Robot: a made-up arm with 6 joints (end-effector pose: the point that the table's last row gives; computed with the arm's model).
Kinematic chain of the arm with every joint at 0, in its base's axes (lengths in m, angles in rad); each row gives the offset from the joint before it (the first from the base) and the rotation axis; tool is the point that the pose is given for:
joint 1: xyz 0 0 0.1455 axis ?
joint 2: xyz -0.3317 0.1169 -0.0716 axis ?
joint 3: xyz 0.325 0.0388 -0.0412 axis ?
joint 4: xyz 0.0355 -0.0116 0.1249 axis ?
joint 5: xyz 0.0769 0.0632 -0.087 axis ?
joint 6: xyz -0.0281 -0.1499 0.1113 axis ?
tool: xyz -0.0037 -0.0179 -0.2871
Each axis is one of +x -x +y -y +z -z.
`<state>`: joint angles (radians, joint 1 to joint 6).
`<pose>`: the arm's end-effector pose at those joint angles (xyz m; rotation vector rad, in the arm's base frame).
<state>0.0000 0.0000 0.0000 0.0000 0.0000 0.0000</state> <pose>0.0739 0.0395 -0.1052 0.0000 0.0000 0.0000</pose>
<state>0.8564 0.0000 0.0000 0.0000 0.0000 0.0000</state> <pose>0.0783 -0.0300 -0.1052 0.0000 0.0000 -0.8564</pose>
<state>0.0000 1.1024 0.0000 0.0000 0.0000 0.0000</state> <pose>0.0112 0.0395 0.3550 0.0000 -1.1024 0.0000</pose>
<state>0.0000 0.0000 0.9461 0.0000 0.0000 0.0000</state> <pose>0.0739 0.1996 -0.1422 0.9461 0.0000 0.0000</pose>
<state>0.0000 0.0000 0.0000 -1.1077 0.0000 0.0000</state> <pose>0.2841 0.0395 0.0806 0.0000 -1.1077 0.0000</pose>
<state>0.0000 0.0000 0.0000 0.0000 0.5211 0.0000</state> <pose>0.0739 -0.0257 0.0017 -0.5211 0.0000 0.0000</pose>
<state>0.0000 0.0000 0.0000 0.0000 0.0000 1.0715</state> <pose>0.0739 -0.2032 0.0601 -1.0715 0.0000 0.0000</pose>
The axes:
joint 1: -z
joint 2: -y
joint 3: +x
joint 4: +y
joint 5: -x
joint 6: -x

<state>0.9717 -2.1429 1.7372 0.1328 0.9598 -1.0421</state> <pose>-0.1132 0.5414 -0.2630 -1.8838 -0.8887 2.1123</pose>
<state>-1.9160 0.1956 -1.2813 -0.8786 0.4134 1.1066</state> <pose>-0.2223 -0.1585 0.4650 -0.4295 -2.7533 0.0338</pose>
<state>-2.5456 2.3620 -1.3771 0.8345 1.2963 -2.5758</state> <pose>0.0879 -0.4368 0.6309 2.3076 0.2496 0.9552</pose>
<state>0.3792 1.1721 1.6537 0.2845 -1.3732 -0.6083</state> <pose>-0.2441 0.2454 0.4714 -2.6128 -0.2865 -1.6257</pose>
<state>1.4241 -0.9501 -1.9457 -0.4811 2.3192 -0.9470</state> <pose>0.2182 0.1222 -0.2972 -2.0368 0.9288 0.9371</pose>
